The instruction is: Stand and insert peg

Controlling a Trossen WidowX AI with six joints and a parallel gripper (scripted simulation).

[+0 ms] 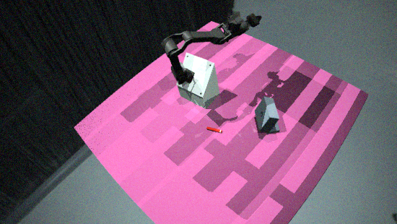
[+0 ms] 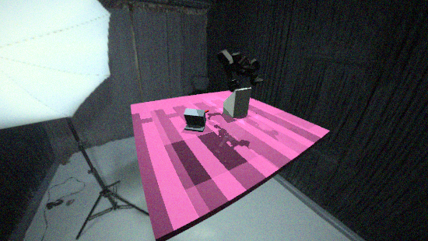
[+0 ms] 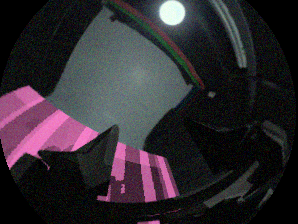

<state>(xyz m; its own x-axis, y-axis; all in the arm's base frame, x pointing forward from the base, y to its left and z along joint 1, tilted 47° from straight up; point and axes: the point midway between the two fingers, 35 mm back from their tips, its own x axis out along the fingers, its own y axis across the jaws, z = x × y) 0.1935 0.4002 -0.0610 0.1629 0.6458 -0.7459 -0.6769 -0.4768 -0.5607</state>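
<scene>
The peg lies 470 mm to the right of my gripper tip, 380 mm below it and 60 mm ahead of it. Round my gripper tip: grey sloped panel 310 mm below, 290 mm to the right, 240 mm ahead.
</scene>
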